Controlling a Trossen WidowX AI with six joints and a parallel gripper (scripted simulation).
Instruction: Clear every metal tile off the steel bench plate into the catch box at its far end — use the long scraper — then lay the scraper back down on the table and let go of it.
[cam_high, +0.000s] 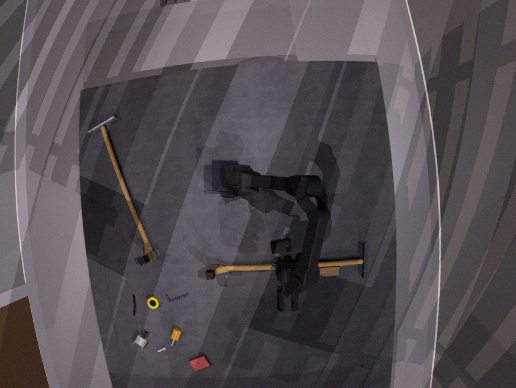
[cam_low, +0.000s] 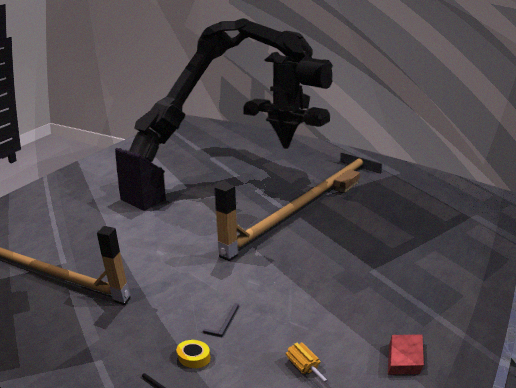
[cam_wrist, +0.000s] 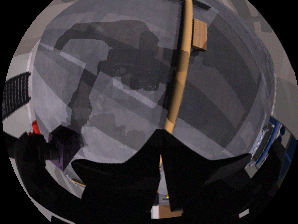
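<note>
Now: gripper tip 4 cm short of the long wooden-handled scraper, 3 cm to the right of it and 8 cm above it. The rest, counted from my gripper tip: yellow-handled tool (28 cm ahead, 47 cm to the right, 12 cm below); yellow tape roll (13 cm ahead, 54 cm to the right, 13 cm below); wooden block (9 cm ahead, 17 cm to the left, 12 cm below).
</note>
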